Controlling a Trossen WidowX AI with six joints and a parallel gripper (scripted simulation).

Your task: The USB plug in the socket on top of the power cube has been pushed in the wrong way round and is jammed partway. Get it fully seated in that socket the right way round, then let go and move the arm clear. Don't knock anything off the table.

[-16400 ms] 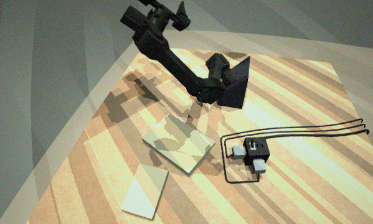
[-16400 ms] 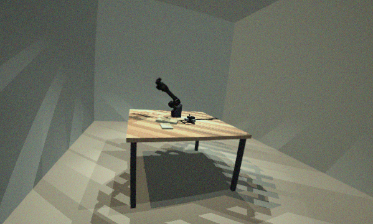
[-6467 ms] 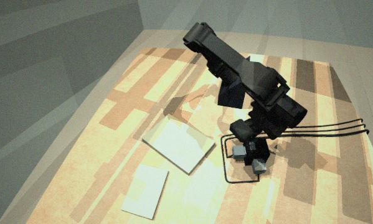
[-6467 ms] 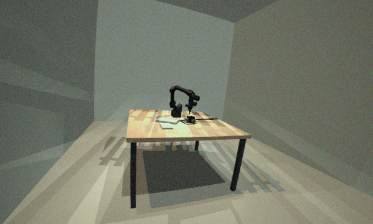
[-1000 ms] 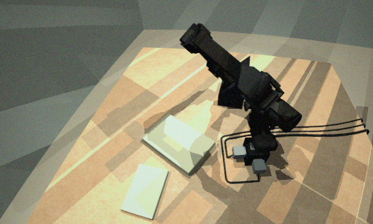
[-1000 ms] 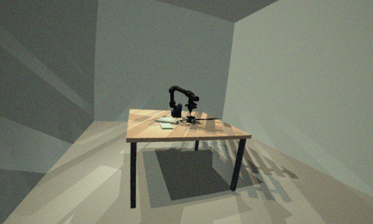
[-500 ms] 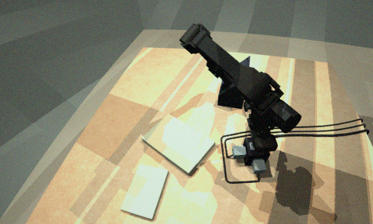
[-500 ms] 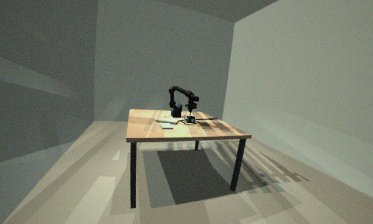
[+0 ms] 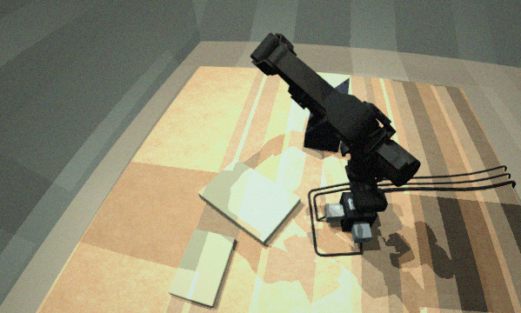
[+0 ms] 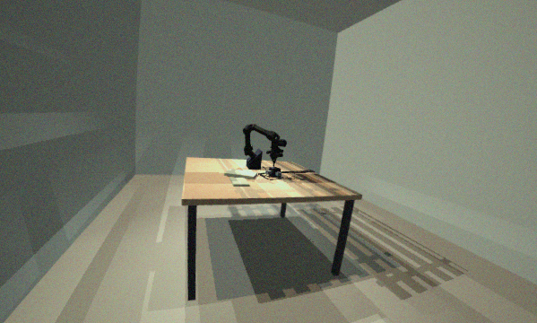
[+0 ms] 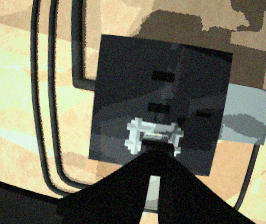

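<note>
Now: gripper tip 2 cm above the grey USB plug.
</note>
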